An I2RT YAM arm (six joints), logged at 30 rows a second.
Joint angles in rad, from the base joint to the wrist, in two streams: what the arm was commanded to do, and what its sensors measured. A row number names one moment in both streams.
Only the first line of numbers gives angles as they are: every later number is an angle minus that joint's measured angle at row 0.
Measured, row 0:
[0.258 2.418 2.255 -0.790 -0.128 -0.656]
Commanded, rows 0 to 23:
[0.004 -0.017 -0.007 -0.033 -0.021 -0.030]
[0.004 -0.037 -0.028 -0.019 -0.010 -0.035]
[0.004 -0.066 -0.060 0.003 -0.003 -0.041]
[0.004 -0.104 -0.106 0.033 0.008 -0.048]
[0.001 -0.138 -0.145 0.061 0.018 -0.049]
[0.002 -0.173 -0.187 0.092 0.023 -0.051]
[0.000 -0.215 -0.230 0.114 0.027 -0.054]
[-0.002 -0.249 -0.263 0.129 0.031 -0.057]
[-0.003 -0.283 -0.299 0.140 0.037 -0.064]
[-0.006 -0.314 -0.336 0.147 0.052 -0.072]
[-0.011 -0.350 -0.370 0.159 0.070 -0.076]
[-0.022 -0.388 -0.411 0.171 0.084 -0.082]
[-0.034 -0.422 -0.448 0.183 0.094 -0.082]
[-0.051 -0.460 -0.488 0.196 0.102 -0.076]
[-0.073 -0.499 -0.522 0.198 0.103 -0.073]
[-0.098 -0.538 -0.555 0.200 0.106 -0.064]
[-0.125 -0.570 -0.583 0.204 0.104 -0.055]
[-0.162 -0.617 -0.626 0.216 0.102 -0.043]
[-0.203 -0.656 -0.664 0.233 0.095 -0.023]
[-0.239 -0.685 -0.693 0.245 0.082 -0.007]
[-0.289 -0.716 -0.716 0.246 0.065 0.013]
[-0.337 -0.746 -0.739 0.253 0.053 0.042]
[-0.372 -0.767 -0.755 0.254 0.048 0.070]
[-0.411 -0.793 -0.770 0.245 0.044 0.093]
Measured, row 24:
[-0.349 -0.747 -0.741 0.215 0.073 0.004]
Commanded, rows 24 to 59:
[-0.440 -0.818 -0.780 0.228 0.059 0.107]
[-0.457 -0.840 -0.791 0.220 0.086 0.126]
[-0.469 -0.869 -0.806 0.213 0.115 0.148]
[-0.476 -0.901 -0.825 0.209 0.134 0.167]
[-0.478 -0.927 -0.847 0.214 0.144 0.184]
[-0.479 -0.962 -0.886 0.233 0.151 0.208]
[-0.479 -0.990 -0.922 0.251 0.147 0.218]
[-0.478 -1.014 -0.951 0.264 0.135 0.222]
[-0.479 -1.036 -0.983 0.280 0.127 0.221]
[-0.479 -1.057 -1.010 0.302 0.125 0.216]
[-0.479 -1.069 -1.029 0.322 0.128 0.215]
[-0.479 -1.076 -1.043 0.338 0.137 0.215]
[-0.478 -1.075 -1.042 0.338 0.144 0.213]
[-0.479 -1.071 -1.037 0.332 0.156 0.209]
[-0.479 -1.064 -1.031 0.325 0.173 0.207]
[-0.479 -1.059 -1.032 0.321 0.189 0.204]
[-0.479 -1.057 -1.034 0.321 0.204 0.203]
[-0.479 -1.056 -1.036 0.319 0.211 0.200]
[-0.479 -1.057 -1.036 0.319 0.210 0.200]
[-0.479 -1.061 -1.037 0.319 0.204 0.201]
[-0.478 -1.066 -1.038 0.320 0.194 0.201]
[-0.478 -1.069 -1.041 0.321 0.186 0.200]
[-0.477 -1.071 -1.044 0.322 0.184 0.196]
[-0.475 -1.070 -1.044 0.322 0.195 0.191]
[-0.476 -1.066 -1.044 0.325 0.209 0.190]
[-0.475 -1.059 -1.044 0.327 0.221 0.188]
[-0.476 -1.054 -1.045 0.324 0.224 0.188]
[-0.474 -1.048 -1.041 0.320 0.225 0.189]
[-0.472 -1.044 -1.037 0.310 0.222 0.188]
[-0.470 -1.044 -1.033 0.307 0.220 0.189]
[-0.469 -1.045 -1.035 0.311 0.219 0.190]
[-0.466 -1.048 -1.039 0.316 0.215 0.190]
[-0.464 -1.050 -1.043 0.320 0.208 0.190]
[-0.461 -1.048 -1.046 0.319 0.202 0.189]
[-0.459 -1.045 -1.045 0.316 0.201 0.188]
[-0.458 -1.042 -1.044 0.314 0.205 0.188]
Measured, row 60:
[-0.464 -1.045 -1.044 0.291 0.206 0.184]
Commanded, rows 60 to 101:
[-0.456 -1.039 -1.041 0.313 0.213 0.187]
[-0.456 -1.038 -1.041 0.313 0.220 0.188]
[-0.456 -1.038 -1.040 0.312 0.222 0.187]
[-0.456 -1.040 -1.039 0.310 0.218 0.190]
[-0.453 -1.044 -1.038 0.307 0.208 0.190]
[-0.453 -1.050 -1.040 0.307 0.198 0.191]
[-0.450 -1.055 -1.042 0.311 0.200 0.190]
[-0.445 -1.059 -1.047 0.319 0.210 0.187]
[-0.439 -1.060 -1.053 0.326 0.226 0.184]
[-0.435 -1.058 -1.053 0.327 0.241 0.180]
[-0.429 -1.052 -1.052 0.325 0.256 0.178]
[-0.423 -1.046 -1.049 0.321 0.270 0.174]
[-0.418 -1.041 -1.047 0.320 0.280 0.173]
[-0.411 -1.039 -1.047 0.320 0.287 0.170]
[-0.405 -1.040 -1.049 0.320 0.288 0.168]
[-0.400 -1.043 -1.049 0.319 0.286 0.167]
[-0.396 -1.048 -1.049 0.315 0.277 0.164]
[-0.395 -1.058 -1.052 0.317 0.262 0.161]
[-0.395 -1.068 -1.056 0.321 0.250 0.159]
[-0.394 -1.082 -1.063 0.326 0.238 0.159]
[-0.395 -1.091 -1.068 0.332 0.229 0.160]
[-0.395 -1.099 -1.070 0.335 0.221 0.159]
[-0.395 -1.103 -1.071 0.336 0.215 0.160]
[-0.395 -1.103 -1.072 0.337 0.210 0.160]
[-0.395 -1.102 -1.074 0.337 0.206 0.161]
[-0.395 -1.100 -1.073 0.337 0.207 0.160]
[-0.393 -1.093 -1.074 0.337 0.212 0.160]
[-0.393 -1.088 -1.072 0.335 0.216 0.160]
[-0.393 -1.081 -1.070 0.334 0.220 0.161]
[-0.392 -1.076 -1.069 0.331 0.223 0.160]
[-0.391 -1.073 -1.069 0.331 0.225 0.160]
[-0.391 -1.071 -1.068 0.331 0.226 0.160]
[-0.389 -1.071 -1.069 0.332 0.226 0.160]
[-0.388 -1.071 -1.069 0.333 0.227 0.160]
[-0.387 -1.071 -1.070 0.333 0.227 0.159]
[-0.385 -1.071 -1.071 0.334 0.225 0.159]
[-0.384 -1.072 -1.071 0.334 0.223 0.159]
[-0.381 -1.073 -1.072 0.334 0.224 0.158]
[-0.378 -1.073 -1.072 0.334 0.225 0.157]
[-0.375 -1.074 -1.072 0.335 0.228 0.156]
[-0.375 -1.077 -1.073 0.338 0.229 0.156]
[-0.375 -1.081 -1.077 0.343 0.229 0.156]
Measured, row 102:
[-0.378 -1.072 -1.073 0.313 0.229 0.158]
